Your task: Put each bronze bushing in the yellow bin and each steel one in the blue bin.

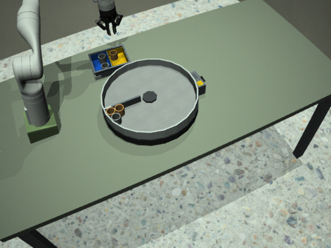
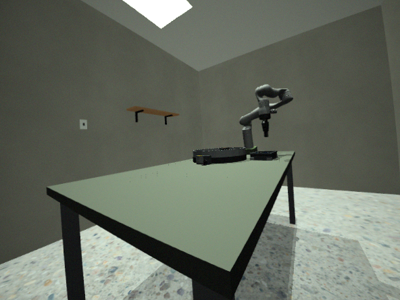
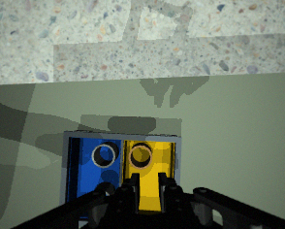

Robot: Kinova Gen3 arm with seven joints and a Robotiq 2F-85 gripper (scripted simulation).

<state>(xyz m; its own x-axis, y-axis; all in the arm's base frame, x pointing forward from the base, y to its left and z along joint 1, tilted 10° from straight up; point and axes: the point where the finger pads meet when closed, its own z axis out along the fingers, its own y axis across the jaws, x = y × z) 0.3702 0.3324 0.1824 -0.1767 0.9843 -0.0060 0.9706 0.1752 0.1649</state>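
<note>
Now: the turntable 100 mm ahead of my hand, 360 mm to the right of it and 130 mm below it.
</note>
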